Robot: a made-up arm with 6 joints.
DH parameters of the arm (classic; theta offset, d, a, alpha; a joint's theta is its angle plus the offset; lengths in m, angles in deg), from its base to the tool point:
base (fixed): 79.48 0 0.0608 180
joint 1: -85 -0.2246 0.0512 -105.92
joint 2: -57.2 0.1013 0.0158 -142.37
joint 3: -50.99 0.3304 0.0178 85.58
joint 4: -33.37 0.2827 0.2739 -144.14
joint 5: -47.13 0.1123 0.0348 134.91
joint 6: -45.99 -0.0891 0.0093 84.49
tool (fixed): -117.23 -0.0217 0 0
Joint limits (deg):
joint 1: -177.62..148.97
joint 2: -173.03..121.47
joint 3: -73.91..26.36
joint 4: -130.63..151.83
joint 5: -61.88..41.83
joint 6: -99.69..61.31
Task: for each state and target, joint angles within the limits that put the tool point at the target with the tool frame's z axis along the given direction. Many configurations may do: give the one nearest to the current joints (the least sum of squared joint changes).
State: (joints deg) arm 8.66 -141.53 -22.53 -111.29 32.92 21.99
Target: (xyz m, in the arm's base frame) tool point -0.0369 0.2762 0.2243 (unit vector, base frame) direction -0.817 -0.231 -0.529
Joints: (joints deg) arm 40.03 -134.20 -6.77 -90.28 31.28 8.99
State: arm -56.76 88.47 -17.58 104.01 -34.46 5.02
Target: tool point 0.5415 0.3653 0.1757 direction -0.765 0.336 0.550
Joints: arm -98.53 121.47 -42.41 111.28 -12.38 -22.87
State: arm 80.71 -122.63 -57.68 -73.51 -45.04 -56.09
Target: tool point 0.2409 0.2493 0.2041 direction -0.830 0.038 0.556
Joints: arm 82.16 -120.87 -21.46 -75.43 -49.90 -28.54
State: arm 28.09 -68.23 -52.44 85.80 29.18 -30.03
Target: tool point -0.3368 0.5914 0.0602 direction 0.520 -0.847 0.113
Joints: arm 55.32 -66.00 -62.05 57.93 9.98 -53.20
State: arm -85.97 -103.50 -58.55 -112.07 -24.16 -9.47
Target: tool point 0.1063 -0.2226 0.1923 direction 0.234 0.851 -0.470
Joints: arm -103.72 -154.59 -26.19 -118.58 3.33 -52.43
